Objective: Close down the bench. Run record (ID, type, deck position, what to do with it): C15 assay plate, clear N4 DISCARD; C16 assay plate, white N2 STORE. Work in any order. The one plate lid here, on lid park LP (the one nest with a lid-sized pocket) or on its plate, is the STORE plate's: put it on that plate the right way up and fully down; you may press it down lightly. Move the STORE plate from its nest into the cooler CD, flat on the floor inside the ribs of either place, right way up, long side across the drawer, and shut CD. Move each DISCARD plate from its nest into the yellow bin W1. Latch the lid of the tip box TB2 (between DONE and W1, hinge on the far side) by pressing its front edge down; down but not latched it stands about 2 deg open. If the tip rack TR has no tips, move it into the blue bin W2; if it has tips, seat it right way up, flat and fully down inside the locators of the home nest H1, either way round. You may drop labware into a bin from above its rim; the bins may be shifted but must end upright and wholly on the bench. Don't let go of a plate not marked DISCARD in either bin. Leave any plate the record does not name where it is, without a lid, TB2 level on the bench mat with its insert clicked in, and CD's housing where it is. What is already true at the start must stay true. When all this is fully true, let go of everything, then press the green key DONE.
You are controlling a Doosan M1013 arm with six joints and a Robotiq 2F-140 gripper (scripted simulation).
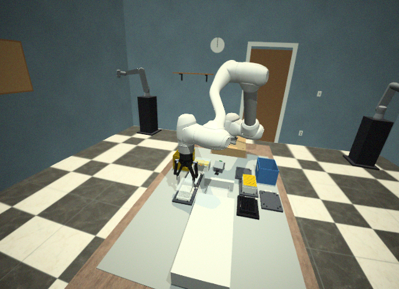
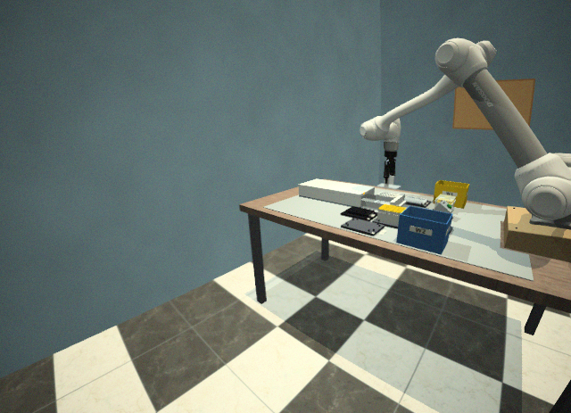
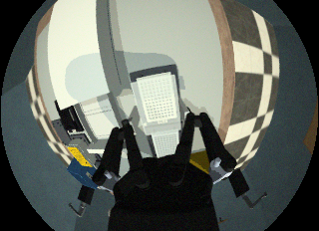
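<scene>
The white plate lies 8 cm below my hand. Round my hand: clear plate lid 2 cm below; then clear plate 17 cm behind, 8 cm below, 2 cm to the right; then grey nest 9 cm below.
</scene>
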